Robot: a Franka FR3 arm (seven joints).
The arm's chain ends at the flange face. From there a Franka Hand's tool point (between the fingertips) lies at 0.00 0.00 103.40 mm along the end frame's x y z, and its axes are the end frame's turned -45 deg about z.
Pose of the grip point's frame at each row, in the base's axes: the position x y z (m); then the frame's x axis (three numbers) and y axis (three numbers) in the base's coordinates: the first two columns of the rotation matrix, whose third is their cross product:
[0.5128 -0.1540 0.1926 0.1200 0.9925 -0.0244 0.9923 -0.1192 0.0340]
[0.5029 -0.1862 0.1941 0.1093 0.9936 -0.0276 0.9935 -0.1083 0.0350]
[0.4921 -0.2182 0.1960 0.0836 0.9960 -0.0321 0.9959 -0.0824 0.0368]
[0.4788 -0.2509 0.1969 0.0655 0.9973 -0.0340 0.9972 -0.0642 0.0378]
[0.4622 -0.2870 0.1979 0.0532 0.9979 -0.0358 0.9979 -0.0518 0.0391]
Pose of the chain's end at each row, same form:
[0.5096 -0.1511 0.2959 0.7865 0.6175 0.0068 0.6168 -0.7861 0.0413]
[0.4996 -0.1830 0.2974 0.7798 0.6260 0.0052 0.6252 -0.7792 0.0443]
[0.4886 -0.2146 0.2993 0.7633 0.6460 0.0033 0.6451 -0.7625 0.0487]
[0.4751 -0.2471 0.3002 0.7514 0.6598 0.0027 0.6588 -0.7506 0.0508]
[0.4584 -0.2831 0.3012 0.7432 0.6690 0.0023 0.6680 -0.7422 0.0530]

